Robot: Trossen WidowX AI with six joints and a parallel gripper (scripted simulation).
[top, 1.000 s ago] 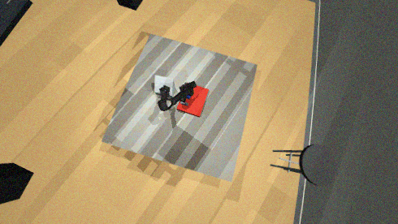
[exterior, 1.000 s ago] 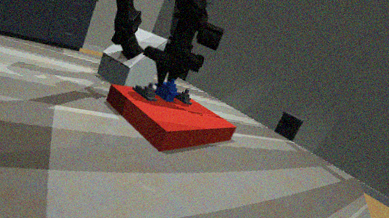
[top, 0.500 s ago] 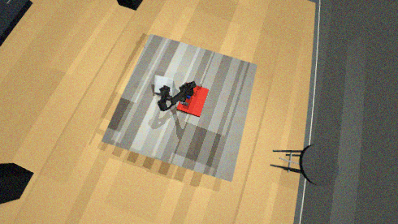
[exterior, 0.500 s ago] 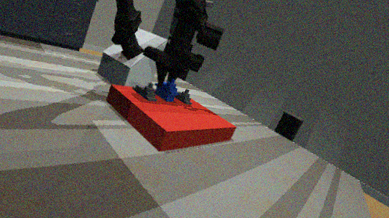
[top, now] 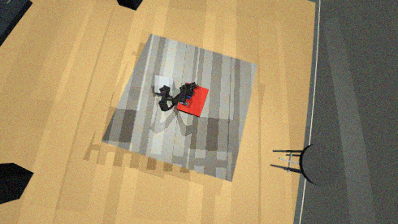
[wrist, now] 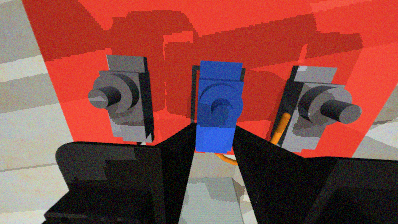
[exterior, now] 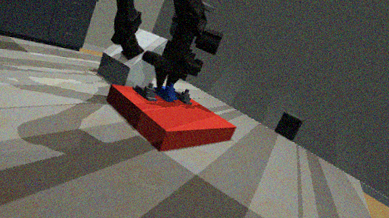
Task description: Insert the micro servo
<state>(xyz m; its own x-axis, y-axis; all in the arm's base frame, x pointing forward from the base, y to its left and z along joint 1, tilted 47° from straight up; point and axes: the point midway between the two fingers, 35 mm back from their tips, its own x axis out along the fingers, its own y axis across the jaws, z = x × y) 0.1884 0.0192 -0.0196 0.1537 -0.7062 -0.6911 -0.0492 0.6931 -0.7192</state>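
Right now my gripper tip is 120 mm short of the red deck, 40 mm above it and 10 mm to the right of it.
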